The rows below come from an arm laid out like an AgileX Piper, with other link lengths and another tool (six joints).
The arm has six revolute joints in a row. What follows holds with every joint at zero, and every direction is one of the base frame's. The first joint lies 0.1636 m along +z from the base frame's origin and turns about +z. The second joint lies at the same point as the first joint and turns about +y. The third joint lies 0.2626 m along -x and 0.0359 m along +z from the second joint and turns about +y. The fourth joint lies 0.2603 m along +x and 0.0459 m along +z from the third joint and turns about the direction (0.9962, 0, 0.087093). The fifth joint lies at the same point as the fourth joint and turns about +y. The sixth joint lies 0.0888 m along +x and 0.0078 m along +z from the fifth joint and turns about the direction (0.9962, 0, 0.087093). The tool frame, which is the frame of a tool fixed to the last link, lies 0.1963 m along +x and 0.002 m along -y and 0.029 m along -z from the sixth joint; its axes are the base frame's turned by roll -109.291, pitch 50.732 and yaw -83.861 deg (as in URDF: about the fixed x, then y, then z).
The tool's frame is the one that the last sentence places.
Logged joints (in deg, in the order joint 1, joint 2, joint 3, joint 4, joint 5, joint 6), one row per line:
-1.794, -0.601, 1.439, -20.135, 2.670, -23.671
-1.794, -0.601, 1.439, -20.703, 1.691, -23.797
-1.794, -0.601, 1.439, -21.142, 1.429, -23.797
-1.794, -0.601, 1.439, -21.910, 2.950, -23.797
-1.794, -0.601, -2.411, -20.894, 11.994, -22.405
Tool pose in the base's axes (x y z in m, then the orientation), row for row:
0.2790, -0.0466, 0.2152, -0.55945, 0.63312, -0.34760, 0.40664
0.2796, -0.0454, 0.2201, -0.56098, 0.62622, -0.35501, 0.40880
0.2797, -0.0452, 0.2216, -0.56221, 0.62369, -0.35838, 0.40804
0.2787, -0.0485, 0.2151, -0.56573, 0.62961, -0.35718, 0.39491
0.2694, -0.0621, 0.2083, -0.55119, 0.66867, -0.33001, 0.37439
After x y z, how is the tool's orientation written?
As a quaternion, x y z w.
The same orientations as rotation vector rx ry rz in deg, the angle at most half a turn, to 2 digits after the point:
-80.84, 91.48, -50.23
-80.98, 90.40, -51.25
-81.19, 90.06, -51.75
-82.19, 91.48, -51.89
-80.86, 98.09, -48.41

